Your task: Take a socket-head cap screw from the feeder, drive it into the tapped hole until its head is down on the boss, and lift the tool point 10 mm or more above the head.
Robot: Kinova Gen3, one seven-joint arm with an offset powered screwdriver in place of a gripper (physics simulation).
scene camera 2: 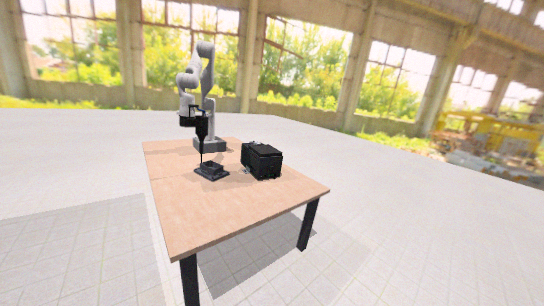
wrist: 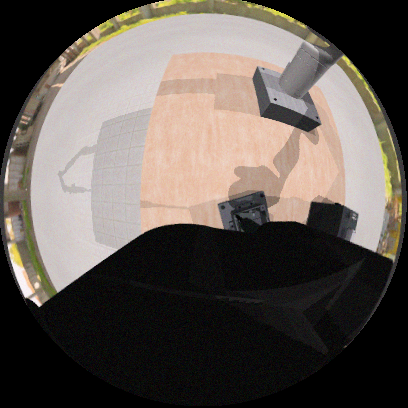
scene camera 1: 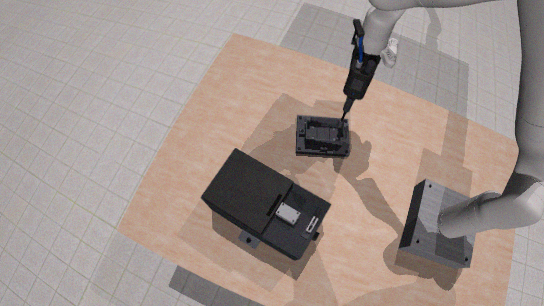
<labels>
A black screw feeder (wrist: 322,215): 44 cm from the lens.
</labels>
